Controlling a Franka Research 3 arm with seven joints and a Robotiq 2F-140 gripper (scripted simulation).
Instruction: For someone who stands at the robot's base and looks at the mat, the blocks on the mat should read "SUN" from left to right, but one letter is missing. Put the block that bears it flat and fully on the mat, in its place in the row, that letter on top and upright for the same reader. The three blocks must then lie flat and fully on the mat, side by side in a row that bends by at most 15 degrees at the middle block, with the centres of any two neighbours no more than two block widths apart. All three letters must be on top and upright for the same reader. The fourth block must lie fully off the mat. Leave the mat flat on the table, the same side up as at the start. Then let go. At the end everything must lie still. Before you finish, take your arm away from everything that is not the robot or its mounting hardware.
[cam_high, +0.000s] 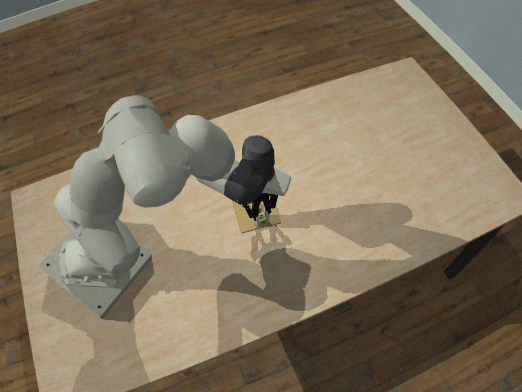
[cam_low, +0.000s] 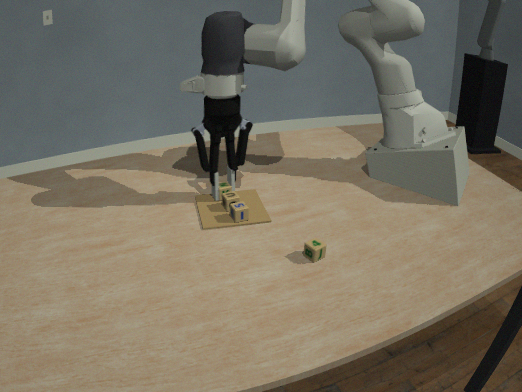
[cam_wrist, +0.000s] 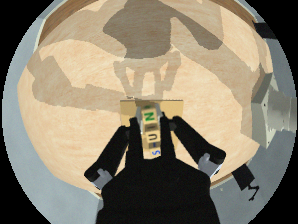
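My hand is 2 cm above the N block. Round my hand: U block (1 cm behind, 5 cm to the left, 2 cm below); mat (1 cm behind, 5 cm to the left, 4 cm below).
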